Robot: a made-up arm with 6 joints. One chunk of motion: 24 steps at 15 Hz.
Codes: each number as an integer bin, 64 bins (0 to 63) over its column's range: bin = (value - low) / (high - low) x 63, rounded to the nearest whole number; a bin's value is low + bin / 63 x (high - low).
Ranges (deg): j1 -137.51..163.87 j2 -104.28..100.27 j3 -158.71..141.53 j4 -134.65..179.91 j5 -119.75..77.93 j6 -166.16..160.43
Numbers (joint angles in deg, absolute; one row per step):
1: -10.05 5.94 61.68 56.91 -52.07 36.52
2: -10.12 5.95 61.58 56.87 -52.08 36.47
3: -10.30 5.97 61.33 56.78 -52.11 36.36
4: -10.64 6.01 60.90 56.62 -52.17 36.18
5: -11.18 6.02 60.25 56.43 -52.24 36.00
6: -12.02 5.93 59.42 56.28 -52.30 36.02
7: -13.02 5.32 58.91 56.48 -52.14 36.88
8: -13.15 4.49 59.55 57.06 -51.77 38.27
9: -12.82 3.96 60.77 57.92 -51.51 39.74
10: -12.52 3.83 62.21 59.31 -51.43 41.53
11: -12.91 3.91 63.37 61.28 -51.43 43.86
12: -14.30 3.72 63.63 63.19 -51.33 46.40
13: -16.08 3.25 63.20 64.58 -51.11 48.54
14: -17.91 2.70 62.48 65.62 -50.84 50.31
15: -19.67 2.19 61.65 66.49 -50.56 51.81
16: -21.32 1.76 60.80 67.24 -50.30 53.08
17: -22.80 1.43 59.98 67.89 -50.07 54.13
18: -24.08 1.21 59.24 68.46 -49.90 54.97
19: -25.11 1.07 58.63 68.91 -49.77 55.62
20: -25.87 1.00 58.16 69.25 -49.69 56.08
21: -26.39 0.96 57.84 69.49 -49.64 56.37
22: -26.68 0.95 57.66 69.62 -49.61 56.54
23: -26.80 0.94 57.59 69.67 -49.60 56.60
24: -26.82 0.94 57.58 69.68 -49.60 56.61
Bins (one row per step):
1: 27 34 46 38 22 39
2: 27 34 46 38 22 39
3: 27 34 46 38 22 39
4: 27 34 46 38 22 39
5: 26 34 46 38 22 39
6: 26 34 46 38 21 39
7: 26 34 46 38 22 39
8: 26 34 46 38 22 39
9: 26 33 46 39 22 40
10: 26 33 46 39 22 40
11: 26 33 47 39 22 41
12: 26 33 47 40 22 41
13: 25 33 47 40 22 41
14: 25 33 46 40 22 42
15: 25 33 46 40 22 42
16: 24 33 46 40 22 42
17: 24 33 46 41 22 42
18: 24 32 46 41 22 43
19: 23 32 46 41 22 43
20: 23 32 46 41 22 43
21: 23 32 45 41 22 43
22: 23 32 45 41 22 43
23: 23 32 45 41 22 43
24: 23 32 45 41 22 43

